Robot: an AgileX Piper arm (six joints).
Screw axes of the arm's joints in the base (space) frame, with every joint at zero. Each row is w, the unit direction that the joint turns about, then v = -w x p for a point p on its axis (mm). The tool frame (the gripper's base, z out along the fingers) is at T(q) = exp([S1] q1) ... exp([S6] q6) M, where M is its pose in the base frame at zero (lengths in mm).
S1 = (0, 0, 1, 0, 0, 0)
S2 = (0, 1, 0, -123, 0, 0)
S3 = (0, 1, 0, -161.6, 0, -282.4)
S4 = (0.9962, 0, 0.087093, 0, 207.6, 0)
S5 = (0, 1, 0, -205.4, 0, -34.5)
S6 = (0.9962, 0, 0.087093, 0, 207.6, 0)
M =
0.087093 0 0.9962 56.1
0 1 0 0
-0.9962 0 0.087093 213.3
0 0 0 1
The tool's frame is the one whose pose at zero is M.
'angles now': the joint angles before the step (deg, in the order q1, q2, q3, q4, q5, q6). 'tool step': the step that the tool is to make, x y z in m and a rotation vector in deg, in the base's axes. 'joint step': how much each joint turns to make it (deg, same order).
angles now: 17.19 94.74 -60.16 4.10 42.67 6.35
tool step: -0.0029 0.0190 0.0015 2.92 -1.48 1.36
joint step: 2.92 -0.01 0.00 2.77 -2.33 0.00
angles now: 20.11 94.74 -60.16 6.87 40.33 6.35
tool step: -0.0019 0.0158 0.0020 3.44 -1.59 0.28
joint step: 2.25 0.00 0.00 3.26 -2.76 0.00
